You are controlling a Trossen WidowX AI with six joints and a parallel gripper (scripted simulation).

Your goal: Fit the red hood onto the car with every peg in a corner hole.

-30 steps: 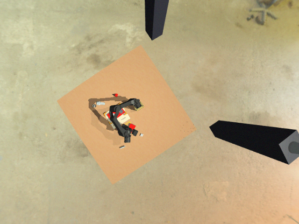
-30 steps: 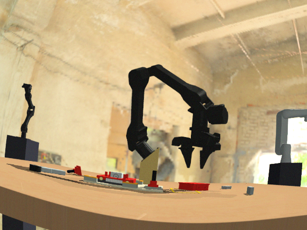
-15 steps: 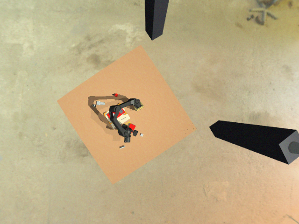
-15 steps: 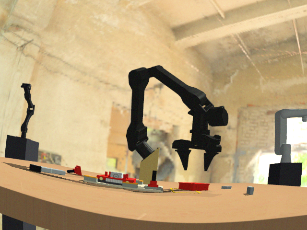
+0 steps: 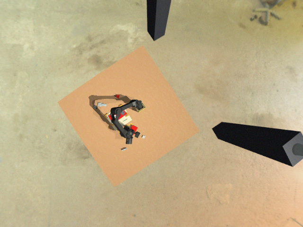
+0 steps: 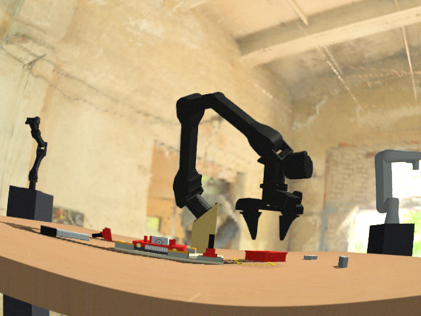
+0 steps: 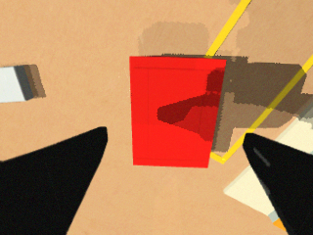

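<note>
Now: the red hood 4 cm below my gripper tip. Round my gripper tip: grey engine block 10 cm ahead, 25 cm to the right, 3 cm below; cream jig 8 cm ahead, 24 cm to the right, 4 cm below.
</note>
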